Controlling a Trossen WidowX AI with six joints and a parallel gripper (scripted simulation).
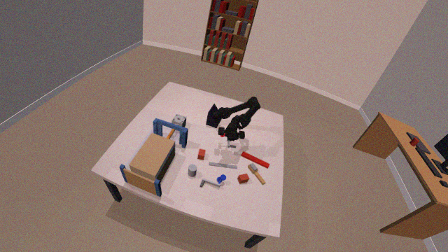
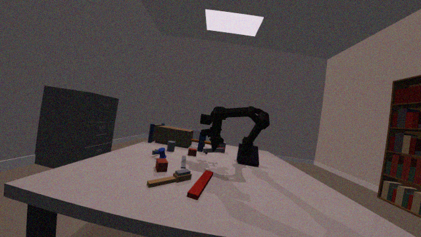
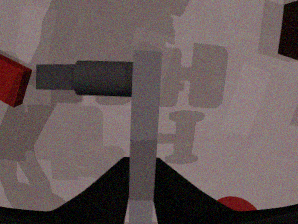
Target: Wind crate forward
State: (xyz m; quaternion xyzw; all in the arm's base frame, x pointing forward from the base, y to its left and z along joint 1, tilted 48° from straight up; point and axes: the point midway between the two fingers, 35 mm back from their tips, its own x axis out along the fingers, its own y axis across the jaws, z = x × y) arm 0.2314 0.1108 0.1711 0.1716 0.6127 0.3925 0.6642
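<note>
The red knob is 50 mm to the right of my gripper tip, 40 mm behind it and 20 mm above it. Also, from my gripper tip: grey bar: 160 mm ahead, 90 mm below, 30 mm to the left; then red bar: 240 mm to the left, 80 mm below; then winch handle: 10 mm to the right, 10 mm behind, 10 mm above.
</note>
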